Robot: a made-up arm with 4 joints.
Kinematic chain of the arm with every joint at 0, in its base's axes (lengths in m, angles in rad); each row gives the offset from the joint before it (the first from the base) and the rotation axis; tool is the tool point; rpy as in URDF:
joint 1: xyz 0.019 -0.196 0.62 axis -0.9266 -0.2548 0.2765
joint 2: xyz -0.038 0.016 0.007 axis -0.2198 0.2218 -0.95
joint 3: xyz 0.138 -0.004 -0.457 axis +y
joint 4: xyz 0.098 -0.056 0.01 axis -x
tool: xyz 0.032 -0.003 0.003 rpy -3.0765 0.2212 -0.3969
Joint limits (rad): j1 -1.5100..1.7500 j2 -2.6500..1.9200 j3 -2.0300..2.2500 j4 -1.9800..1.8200
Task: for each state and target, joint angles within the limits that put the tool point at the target. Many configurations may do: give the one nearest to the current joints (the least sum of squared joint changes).
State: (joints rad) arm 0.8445 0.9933 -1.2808 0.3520
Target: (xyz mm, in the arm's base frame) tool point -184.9 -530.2 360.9
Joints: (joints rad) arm 0.2865 1.5695 -0.4583 0.3327
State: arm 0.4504 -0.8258 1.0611 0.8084
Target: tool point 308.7 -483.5 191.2
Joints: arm 0.6905 -0.1359 1.3098 0.8054
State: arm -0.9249 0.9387 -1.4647 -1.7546
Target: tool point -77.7 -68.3 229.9
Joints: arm -0.9074 0.7831 -0.7139 -1.7672
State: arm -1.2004 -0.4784 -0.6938 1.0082
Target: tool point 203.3 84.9 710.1
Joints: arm -1.5035 -1.1371 -1.5072 1.0283
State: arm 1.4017 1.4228 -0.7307 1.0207
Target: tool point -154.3 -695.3 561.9
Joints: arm 0.9814 1.7745 -0.0037 1.0213
